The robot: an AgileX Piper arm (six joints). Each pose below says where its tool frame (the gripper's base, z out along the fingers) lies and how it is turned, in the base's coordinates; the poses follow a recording.
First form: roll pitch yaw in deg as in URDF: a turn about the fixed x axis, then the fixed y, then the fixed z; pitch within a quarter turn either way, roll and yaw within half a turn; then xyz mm.
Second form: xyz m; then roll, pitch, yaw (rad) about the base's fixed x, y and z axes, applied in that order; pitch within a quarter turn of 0, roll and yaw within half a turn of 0. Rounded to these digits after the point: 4 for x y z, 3 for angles.
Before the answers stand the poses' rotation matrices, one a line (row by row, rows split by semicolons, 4 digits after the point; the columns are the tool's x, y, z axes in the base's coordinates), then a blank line. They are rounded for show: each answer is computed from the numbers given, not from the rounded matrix.
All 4 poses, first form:
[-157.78 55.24 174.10 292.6 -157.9 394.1]
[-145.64 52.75 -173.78 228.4 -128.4 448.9]
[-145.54 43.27 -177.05 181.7 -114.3 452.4]
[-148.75 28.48 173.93 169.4 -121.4 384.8]
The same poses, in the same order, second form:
-0.5671 0.4042 0.7176; 0.0586 0.8889 -0.4543; -0.8215 -0.2156 -0.5278
-0.6017 0.3572 0.7144; -0.0656 0.8693 -0.4899; -0.7960 -0.3416 -0.4997
-0.7272 0.3449 0.5935; -0.0375 0.8434 -0.5360; -0.6854 -0.4120 -0.6004
-0.8741 0.3364 0.3505; 0.0929 0.8240 -0.5590; -0.4769 -0.4560 -0.7515

[0.2926 -0.1579 0.3941 -2.754 0.964 3.039]
[0.2284 -0.1284 0.4489 -2.542 0.921 -3.033]
[0.1817 -0.1143 0.4524 -2.540 0.755 -3.090]
[0.1694 -0.1214 0.3848 -2.596 0.497 3.036]

